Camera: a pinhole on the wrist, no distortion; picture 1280 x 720 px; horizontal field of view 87.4 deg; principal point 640.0 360.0 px. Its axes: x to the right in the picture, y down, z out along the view. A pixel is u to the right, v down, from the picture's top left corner.
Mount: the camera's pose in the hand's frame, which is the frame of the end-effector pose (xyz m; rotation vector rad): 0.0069 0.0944 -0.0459 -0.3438 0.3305 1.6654
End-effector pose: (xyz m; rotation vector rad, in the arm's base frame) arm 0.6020 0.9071 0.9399 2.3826 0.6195 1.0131
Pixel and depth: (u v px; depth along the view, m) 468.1 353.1 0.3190
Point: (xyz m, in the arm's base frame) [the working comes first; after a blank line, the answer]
In the camera's frame: -0.0819 -0.0033 0.3190

0.8494 0.7252 0.8614
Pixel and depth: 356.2 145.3 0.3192
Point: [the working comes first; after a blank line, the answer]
In the camera's frame: -0.1353 -0.1023 0.3192

0.9220 0.8082 0.8836
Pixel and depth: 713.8 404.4 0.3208
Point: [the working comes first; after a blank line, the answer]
In the camera's frame: 0.0354 0.0213 0.3208

0.8139 0.6333 0.9295
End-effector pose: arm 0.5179 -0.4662 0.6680 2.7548 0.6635 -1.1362
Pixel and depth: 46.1 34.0 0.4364
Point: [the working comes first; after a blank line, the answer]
In the camera's frame: -0.3870 -0.2124 0.4364

0.3216 -0.4527 0.1364
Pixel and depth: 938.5 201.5 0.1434
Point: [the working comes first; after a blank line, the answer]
In the camera's frame: 0.0639 -0.0339 0.1434

0.5892 -0.6638 0.5890
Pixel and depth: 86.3 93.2 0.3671
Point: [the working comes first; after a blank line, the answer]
In the camera's frame: -0.3035 -0.1462 0.3671

0.3550 -0.4911 0.2529
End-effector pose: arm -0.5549 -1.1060 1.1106 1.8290 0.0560 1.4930
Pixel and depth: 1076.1 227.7 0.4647
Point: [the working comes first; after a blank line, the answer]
In the camera's frame: 0.3026 -0.0918 0.4647

-0.5593 -1.6183 1.4675
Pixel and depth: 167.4 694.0 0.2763
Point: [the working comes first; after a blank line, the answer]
In the camera's frame: -0.1950 0.1378 0.2763

-0.3513 -1.3215 1.0153
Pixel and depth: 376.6 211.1 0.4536
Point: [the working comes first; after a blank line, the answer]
In the camera's frame: -0.1784 -0.1008 0.4536

-0.1981 -1.3729 1.2654
